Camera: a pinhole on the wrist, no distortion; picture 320 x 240 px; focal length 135.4 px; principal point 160.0 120.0 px. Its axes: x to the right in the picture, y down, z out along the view. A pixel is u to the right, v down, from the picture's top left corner.
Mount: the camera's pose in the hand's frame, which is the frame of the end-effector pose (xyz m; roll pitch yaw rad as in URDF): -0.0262 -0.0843 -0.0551 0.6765 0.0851 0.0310
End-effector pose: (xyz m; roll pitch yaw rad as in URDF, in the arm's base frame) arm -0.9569 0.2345 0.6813 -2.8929 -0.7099 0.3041
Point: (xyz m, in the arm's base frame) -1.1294 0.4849 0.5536
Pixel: 76.5 92.1
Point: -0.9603 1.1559 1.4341
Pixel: outside the picture
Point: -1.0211 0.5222 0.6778
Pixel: 173.7 85.6
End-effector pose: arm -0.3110 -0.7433 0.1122 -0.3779 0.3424 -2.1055
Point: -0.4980 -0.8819 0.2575
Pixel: 252.6 166.9
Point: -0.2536 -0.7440 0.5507
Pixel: 87.4 221.8
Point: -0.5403 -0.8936 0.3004
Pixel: 238.9 151.0
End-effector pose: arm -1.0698 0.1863 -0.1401 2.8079 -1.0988 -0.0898
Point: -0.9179 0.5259 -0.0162
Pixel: outside the picture
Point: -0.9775 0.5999 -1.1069
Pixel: outside the picture
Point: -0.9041 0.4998 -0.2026
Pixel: 169.2 32.8
